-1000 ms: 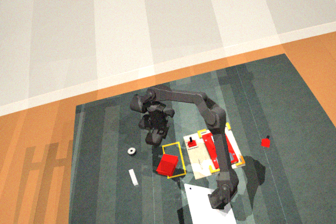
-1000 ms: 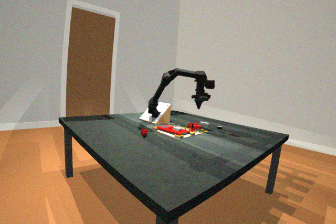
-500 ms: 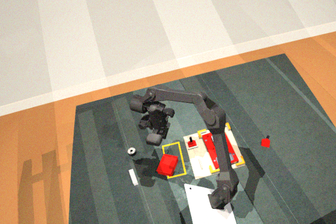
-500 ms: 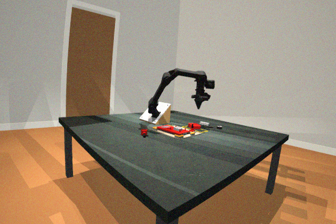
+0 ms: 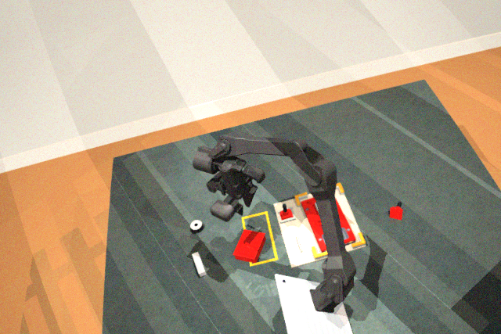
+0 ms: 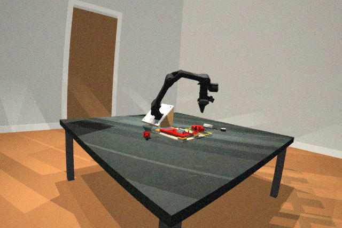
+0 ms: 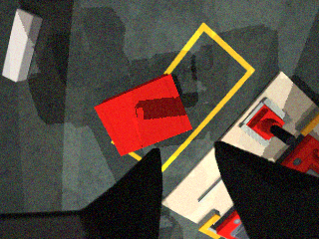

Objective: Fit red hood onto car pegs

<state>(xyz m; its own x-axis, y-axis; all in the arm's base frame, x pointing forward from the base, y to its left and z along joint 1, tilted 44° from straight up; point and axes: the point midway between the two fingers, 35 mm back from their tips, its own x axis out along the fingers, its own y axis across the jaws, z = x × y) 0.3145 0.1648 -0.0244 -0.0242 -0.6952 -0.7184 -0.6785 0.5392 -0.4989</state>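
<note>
Now: the red hood 4 cm behind my gripper tip, 2 cm to the left of it and 12 cm below it. From my gripper tip the other things lie so: engine block: 1 cm ahead, 23 cm to the right, 12 cm below; then cream jig plate: 1 cm behind, 22 cm to the right, 13 cm below; then white bar: 5 cm behind, 18 cm to the left, 13 cm below.
</note>
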